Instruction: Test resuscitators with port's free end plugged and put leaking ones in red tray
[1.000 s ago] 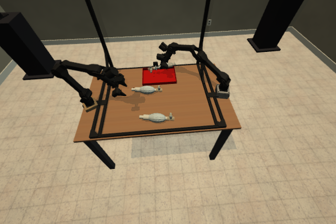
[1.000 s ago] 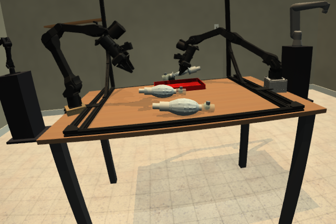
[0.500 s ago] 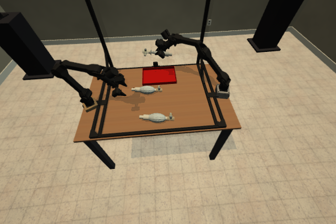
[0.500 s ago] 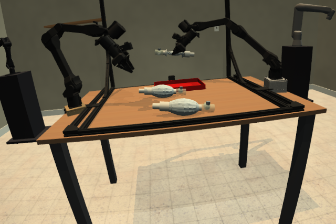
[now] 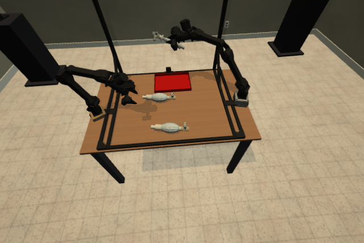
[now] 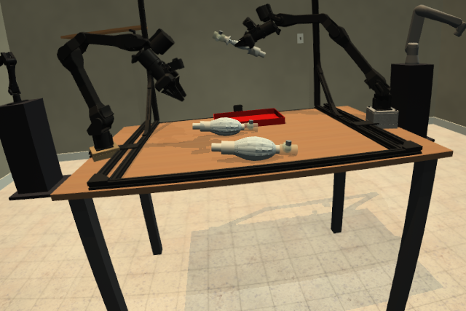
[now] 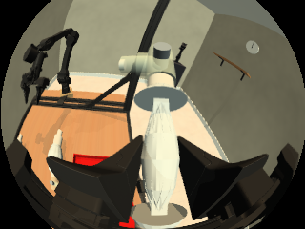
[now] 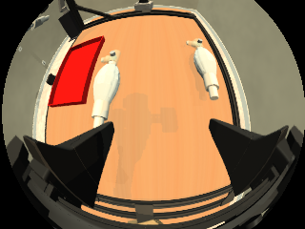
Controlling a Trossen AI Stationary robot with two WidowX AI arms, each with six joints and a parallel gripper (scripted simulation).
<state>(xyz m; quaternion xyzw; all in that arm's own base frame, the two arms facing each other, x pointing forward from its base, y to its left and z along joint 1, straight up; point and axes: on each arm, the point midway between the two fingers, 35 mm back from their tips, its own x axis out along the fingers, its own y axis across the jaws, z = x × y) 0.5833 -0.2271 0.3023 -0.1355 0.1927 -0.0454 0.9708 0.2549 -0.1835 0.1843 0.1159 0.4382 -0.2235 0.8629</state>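
Now: the red tray 36 cm below my left hand, 7 cm ahead of it and 1 cm to the right of it.
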